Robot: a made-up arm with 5 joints.
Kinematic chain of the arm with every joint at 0, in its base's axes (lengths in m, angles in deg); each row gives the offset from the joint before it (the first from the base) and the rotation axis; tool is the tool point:
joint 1: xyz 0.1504 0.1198 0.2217 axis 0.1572 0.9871 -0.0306
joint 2: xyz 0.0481 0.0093 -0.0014 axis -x
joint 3: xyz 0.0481 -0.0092 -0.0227 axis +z
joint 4: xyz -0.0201 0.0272 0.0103 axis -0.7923 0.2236 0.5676
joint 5: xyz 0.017 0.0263 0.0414 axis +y
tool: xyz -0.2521 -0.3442 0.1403
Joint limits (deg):
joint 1: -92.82..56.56
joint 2: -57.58..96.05
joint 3: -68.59..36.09
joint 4: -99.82..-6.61
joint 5: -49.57..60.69
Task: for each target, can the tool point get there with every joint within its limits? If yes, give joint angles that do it. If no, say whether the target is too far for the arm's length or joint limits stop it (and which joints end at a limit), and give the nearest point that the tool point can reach.
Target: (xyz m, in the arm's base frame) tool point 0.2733 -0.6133 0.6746
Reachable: no: too far | nearest point 0.2255 -0.2659 0.4788 | short by 0.402 m
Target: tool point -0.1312 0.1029 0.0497
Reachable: yes | joints -20.23 -35.60 -28.69 -19.43 -23.15
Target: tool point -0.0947 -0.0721 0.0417
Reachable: yes | joints -60.01 82.44 7.16 -57.83 -17.06
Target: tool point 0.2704 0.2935 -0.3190
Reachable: no: joint limits stop it (at a limit: joint 3, joint 4, joint 5) | nearest point 0.2522 0.2682 -0.2361 | short by 0.089 m
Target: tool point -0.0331 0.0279 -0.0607
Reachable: yes | joints -46.61 -1.82 -16.77 -46.24 0.06
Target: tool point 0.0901 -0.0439 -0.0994
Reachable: yes | joints -64.98 9.23 -5.41 -68.25 14.56
